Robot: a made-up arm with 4 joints.
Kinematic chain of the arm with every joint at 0, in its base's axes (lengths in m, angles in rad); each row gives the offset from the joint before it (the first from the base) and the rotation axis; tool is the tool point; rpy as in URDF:
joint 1: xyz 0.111 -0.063 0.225 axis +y
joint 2: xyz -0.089 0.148 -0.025 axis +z
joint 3: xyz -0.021 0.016 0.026 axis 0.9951 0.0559 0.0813
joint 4: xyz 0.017 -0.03 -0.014 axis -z
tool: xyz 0.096 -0.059 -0.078 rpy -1.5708 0 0
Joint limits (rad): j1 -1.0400..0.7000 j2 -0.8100..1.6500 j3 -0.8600..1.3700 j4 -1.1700..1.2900
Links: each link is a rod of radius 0.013 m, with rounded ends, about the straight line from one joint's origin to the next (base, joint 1, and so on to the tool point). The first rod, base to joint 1, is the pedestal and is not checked.
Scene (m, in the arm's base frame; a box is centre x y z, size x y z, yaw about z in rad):
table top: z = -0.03
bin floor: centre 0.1 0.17 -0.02 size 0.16 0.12 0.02 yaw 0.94
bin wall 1: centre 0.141 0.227 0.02 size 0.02 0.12 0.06 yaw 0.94
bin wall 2: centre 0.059 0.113 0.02 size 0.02 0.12 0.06 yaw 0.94
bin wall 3: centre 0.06 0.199 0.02 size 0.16 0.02 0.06 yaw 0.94
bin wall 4: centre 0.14 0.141 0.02 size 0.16 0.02 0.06 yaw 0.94
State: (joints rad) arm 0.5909 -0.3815 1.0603 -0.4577
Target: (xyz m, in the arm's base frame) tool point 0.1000 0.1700 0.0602
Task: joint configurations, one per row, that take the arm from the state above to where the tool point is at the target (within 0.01 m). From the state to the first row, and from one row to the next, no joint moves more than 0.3 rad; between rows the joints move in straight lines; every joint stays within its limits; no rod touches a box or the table.
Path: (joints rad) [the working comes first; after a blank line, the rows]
Joints at the target: -0.3648 0.1926 1.3259 0.5988
Straight joint move there: clear.

1: 0.3520 -0.2380 1.1267 -0.1936
2: 0.1130 -0.0945 1.1931 0.0706
3: -0.1259 0.0491 1.2595 0.3347
4: -0.3648 0.1926 1.3259 0.5988

